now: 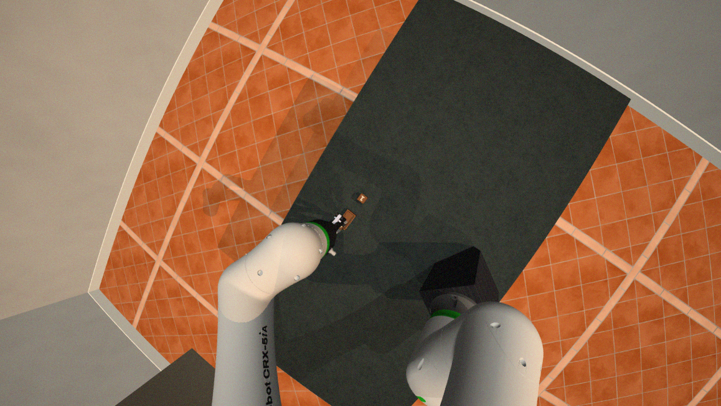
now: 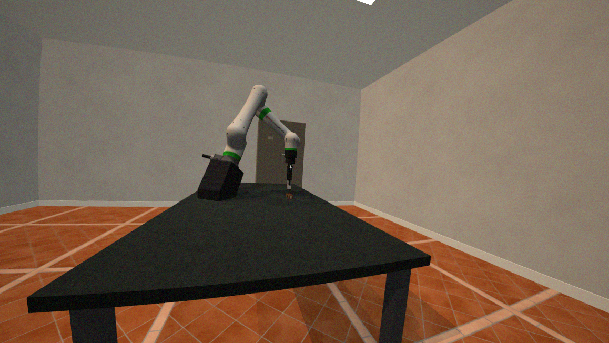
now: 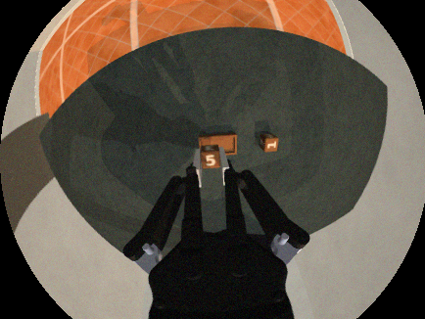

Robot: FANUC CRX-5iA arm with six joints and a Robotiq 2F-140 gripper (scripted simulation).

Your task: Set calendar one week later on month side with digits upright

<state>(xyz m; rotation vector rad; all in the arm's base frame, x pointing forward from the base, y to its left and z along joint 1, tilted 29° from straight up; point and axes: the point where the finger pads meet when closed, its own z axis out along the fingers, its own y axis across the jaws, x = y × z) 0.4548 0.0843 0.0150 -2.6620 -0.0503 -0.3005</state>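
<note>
Now: hand 3 cm above the brown cube. Also, from my hand: brown tray: 8 cm below, 2 cm to the right.
</note>
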